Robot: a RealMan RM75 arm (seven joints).
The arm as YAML. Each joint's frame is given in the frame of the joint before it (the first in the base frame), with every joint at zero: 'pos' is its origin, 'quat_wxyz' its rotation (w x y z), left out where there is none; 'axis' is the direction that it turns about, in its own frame. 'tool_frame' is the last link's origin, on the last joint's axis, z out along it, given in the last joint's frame.
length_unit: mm
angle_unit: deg
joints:
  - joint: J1
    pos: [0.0, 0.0, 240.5]
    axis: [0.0, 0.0, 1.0]
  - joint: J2
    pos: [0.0, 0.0, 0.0]
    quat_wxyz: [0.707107, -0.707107, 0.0, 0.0]
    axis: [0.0, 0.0, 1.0]
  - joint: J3
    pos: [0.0, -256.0, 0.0]
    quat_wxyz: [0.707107, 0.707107, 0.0, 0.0]
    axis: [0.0, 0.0, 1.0]
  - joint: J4
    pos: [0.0, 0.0, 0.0]
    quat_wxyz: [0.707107, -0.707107, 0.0, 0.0]
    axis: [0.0, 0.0, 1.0]
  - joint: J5
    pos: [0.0, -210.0, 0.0]
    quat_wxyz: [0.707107, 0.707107, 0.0, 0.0]
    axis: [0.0, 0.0, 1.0]
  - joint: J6
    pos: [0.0, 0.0, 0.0]
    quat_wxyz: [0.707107, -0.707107, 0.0, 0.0]
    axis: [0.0, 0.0, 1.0]
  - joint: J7
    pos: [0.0, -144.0, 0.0]
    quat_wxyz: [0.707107, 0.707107, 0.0, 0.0]
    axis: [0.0, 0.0, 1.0]
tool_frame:
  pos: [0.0, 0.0, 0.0]
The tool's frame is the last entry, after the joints.
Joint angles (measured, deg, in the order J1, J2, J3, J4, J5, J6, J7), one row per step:
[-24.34 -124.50 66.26 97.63 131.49 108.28 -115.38]
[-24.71 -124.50 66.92 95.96 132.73 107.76 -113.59]
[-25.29 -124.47 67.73 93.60 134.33 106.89 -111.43]
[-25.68 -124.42 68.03 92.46 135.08 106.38 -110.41]
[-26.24 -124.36 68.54 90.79 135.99 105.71 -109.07]
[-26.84 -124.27 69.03 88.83 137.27 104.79 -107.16]
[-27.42 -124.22 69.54 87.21 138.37 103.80 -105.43]
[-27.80 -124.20 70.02 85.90 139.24 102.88 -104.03]
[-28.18 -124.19 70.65 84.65 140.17 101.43 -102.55]
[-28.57 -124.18 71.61 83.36 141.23 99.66 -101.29]
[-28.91 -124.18 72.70 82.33 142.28 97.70 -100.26]
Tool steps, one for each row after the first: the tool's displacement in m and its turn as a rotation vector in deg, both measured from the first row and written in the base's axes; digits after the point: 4 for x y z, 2 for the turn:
[-0.0038 0.0019 -0.0050 -0.90 1.16 -0.83]
[-0.0088 0.0050 -0.0116 -1.99 2.63 -1.74]
[-0.0109 0.0070 -0.0144 -2.37 3.32 -2.25]
[-0.0136 0.0094 -0.0188 -3.11 4.20 -2.96]
[-0.0177 0.0124 -0.0235 -3.78 5.45 -3.97]
[-0.0205 0.0154 -0.0277 -4.25 6.55 -5.16]
[-0.0231 0.0176 -0.0314 -4.59 7.44 -6.12]
[-0.0252 0.0209 -0.0353 -4.51 8.43 -7.38]
[-0.0271 0.0245 -0.0401 -4.35 9.65 -8.66]
[-0.0284 0.0283 -0.0446 -3.90 10.92 -10.02]

